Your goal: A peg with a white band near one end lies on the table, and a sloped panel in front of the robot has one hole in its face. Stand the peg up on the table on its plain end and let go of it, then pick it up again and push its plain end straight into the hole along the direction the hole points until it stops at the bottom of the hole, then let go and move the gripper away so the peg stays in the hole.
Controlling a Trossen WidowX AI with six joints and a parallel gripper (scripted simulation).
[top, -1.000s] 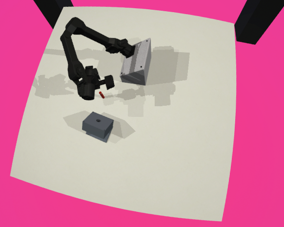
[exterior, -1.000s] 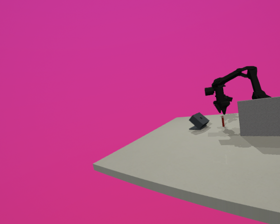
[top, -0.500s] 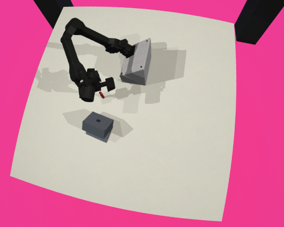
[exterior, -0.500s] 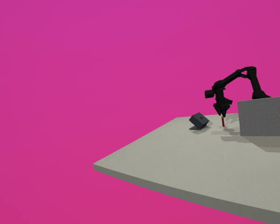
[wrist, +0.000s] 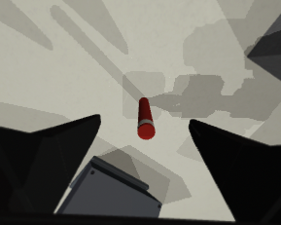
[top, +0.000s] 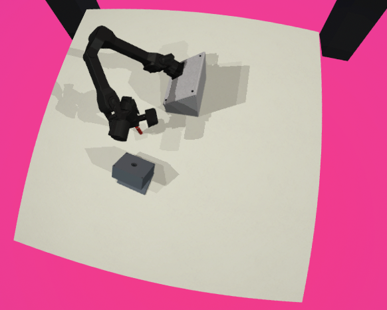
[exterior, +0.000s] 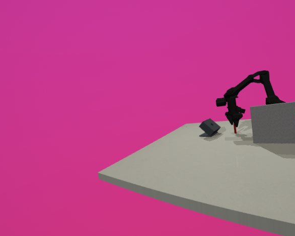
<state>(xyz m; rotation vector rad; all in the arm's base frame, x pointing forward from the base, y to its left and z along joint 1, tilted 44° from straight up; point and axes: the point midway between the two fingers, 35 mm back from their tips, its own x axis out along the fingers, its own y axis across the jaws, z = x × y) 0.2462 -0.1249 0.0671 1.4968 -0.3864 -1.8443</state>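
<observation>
My gripper tip is right at the red peg. Also, from my gripper tip: dark sloped panel: 17 cm ahead, 1 cm to the left, 1 cm above.
</observation>
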